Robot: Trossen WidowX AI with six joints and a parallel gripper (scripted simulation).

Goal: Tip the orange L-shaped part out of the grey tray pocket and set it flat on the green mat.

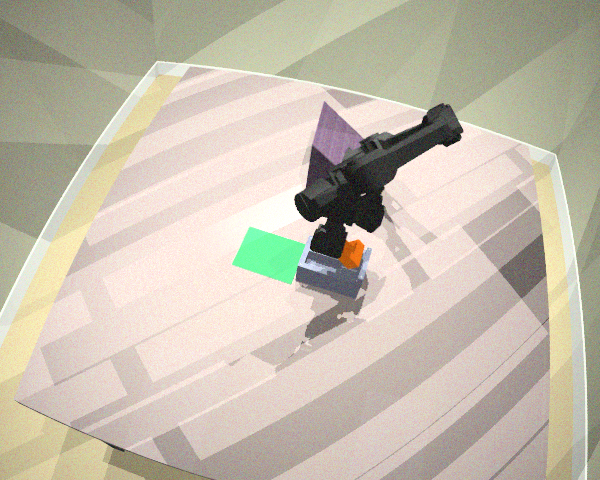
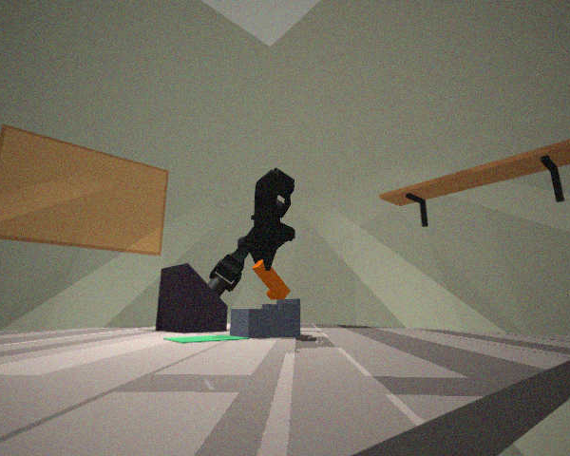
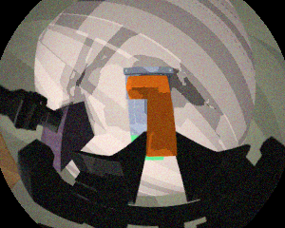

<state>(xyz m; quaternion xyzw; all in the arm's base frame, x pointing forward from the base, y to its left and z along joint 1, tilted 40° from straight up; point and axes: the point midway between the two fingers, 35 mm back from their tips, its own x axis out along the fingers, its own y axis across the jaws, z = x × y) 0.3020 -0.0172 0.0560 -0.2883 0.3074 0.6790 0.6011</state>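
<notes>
Right now the green mat is 17 cm below my gripper tip, 14 cm to the right of it and 1 cm behind it. The rest, counted from my gripper tip: orange L-shaped part (3 cm to the left, 3 cm below, 2 cm behind).
</notes>
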